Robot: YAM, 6 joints.
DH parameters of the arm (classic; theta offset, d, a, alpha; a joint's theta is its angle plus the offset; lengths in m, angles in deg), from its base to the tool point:
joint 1: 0 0.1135 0.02 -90
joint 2: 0 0 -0.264 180
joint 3: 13.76 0 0.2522 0
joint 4: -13.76 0 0.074 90
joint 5: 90 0 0 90
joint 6: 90 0.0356 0 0
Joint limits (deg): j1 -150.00..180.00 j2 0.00..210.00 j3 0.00..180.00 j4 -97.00..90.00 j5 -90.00..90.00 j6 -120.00..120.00
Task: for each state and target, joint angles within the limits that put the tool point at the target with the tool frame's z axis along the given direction. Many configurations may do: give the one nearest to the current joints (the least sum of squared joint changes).
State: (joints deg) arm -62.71 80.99 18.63 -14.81 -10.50 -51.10
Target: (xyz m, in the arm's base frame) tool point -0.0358 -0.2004 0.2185 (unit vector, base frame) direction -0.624 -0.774 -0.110
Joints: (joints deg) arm -94.50 54.58 18.35 28.59 34.14 -51.10
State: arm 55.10 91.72 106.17 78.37 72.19 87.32
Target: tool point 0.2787 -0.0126 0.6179 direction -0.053 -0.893 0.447
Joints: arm 3.91 110.60 139.12 75.77 62.53 87.32
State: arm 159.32 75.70 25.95 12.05 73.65 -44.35
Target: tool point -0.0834 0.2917 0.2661 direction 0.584 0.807 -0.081
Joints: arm 111.62 80.30 44.74 26.95 57.21 -44.35
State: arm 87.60 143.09 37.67 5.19 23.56 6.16
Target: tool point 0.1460 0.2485 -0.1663 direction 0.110 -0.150 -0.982
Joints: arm 60.76 162.38 64.33 3.56 9.75 6.16
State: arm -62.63 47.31 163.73 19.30 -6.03 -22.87
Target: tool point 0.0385 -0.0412 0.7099 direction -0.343 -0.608 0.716
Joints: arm -21.09 80.92 137.13 41.84 43.69 -22.87
